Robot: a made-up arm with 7 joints. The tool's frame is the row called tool. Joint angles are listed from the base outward.
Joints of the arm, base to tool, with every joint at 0 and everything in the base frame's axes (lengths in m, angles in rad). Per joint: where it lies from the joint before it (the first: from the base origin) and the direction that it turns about. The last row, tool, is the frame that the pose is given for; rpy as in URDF.
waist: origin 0 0 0.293 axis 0 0 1
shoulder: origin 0 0 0 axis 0 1 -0.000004
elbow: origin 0 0 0.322 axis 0 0 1
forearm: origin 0.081 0 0 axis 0 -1 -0.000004
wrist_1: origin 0.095 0 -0.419 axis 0 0.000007 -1
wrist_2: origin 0 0 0 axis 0 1 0.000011
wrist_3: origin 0.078 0 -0.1 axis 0 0.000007 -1
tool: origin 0 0 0 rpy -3.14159 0 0
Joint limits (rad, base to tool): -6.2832..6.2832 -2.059..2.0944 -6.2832..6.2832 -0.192..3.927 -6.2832..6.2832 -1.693..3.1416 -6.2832..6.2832
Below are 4 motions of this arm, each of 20 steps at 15 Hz.
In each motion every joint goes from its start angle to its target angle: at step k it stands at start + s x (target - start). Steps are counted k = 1, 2, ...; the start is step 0. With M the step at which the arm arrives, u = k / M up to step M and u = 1 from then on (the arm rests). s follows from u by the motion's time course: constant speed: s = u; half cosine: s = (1 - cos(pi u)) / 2; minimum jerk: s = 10 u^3 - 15 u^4 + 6 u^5.
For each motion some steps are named. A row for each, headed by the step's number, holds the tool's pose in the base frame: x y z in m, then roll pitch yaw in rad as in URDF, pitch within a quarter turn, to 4 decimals.
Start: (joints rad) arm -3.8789 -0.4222 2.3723 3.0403 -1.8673 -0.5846 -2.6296
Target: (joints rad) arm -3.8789 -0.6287 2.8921 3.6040 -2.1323 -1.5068 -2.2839
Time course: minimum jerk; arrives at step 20
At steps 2, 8, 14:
2: 0.3499 -0.2671 0.9552 -0.8979 -0.6016 -2.4768
8: 0.3656 -0.2015 0.9152 -1.1647 -0.7016 -2.0826
14: 0.3206 -0.1261 0.8568 -1.6290 -0.6913 -1.5235

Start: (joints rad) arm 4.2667 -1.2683 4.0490 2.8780 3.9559 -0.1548 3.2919
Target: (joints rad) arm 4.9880 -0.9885 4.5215 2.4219 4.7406 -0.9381 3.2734
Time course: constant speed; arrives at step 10
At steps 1, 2, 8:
1: 0.0904 0.8027 0.5042 -1.3714 0.3205 0.1754
2: 0.0057 0.7933 0.5301 -1.3040 0.3978 0.4088
8: -0.3733 0.5572 0.6919 -0.6435 0.4455 1.9557

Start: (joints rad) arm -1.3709 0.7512 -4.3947 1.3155 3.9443 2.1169 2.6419
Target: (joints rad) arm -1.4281 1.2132 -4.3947 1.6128 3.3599 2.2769 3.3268
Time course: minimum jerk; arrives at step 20
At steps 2, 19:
2: 0.5773 -0.0934 0.6358 -1.5252 -0.4387 -3.1084
19: 0.5326 -0.4067 0.6059 -1.6800 0.5115 2.5920

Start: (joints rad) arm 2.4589 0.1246 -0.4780 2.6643 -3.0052 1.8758 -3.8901
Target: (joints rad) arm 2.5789 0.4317 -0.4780 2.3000 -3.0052 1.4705 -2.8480
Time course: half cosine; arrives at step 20
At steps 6, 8, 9, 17, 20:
6: -0.1713 0.2380 1.0887 -0.7510 0.8517 -1.9164
8: -0.2160 0.2835 1.0686 -0.4552 0.8326 -1.6037
9: -0.2406 0.3075 1.0550 -0.3120 0.7953 -1.4431
17: -0.4030 0.4475 0.9148 0.1302 0.2684 -0.6987
20: -0.4184 0.4592 0.8959 0.1325 0.2048 -0.6420

